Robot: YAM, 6 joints.
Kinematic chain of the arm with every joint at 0, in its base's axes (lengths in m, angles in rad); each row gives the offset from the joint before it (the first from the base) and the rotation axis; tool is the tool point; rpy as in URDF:
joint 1: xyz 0 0 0.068 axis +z
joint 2: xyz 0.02 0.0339 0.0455 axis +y
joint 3: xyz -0.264 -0.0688 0 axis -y
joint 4: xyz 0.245 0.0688 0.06 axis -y
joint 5: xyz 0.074 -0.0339 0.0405 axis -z
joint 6: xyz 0.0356 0 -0.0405 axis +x
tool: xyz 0 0 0 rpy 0 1.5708 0
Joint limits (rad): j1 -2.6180..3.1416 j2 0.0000..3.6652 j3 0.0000..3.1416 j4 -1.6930..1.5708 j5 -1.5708..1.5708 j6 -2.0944..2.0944
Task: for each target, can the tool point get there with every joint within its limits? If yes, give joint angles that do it. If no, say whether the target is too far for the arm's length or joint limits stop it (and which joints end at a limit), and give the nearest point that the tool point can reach.
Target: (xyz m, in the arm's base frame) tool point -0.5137 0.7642 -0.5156
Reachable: no: too far | nearest point -0.3010 0.4478 -0.2337 | short by 0.474 m
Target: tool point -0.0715 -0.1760 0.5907
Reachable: yes | joints 1.2223 0.6880 2.3705 -0.9506 -0.2011 0.9354
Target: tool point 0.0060 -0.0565 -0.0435
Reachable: yes | joints -0.8697 3.2504 0.7093 -1.3266 1.1106 1.3966
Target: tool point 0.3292 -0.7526 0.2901
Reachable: no: too far | nearest point 0.2529 -0.5783 0.2482 | short by 0.195 m
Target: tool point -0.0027 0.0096 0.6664
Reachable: yes | joints 1.3248 1.3536 2.8933 -1.0808 -0.1394 0.7208
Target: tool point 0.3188 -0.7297 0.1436
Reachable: no: too far | nearest point 0.2584 -0.5914 0.1377 | short by 0.151 m
